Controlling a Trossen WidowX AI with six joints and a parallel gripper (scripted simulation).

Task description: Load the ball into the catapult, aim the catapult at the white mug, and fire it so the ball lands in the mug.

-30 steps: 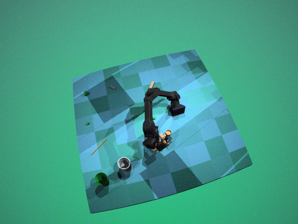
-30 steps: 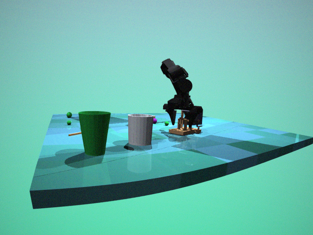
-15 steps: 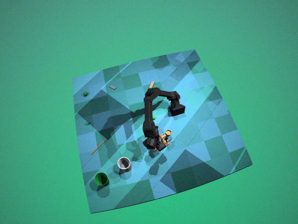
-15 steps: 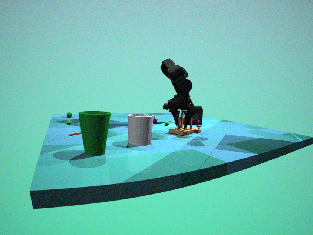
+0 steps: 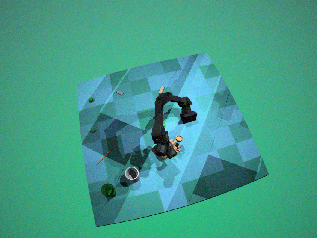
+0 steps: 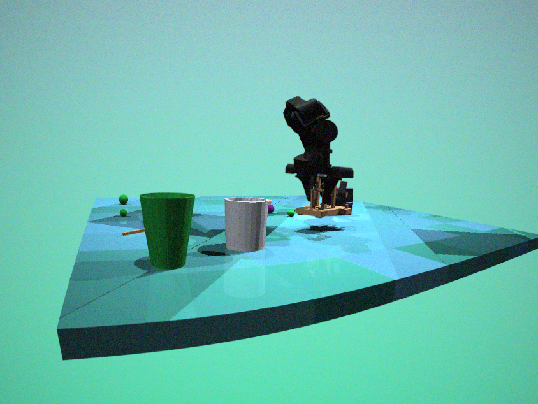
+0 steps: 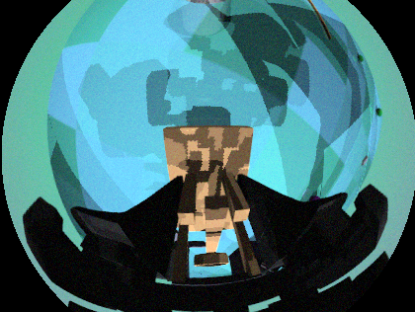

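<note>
The purple ball lies 31 cm to the right of my gripper tip, 6 cm below it and 1 cm behind it. From my gripper tip the other things lie so: white mug (25 cm ahead, 12 cm to the left, 5 cm below); wooden catapult (6 cm behind, 2 cm to the right, 2 cm above); thin stick (43 cm ahead, 8 cm to the right, 7 cm below).
</note>
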